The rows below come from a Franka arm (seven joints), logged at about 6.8 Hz.
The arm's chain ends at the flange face. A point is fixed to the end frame.
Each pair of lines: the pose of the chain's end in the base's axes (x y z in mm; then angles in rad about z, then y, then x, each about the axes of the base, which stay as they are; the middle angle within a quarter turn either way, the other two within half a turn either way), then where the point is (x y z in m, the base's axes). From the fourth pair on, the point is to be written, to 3 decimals.
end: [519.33 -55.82 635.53 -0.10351 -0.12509 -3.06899]
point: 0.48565 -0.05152 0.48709
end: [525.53 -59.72 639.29 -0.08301 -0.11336 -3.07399]
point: 0.49346 -0.05583 0.49049
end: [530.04 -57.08 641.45 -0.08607 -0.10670 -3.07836]
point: 0.49898 -0.05387 0.49242
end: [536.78 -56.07 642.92 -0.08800 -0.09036 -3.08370]
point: 0.508 -0.054 0.493
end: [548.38 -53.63 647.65 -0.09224 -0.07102 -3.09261]
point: 0.523 -0.053 0.498
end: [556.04 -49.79 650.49 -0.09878 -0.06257 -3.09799]
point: 0.532 -0.050 0.500
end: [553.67 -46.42 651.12 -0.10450 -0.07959 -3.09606]
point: 0.527 -0.046 0.501
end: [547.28 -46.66 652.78 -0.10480 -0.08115 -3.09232]
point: 0.520 -0.046 0.503
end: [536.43 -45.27 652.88 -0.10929 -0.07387 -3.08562]
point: 0.510 -0.043 0.503
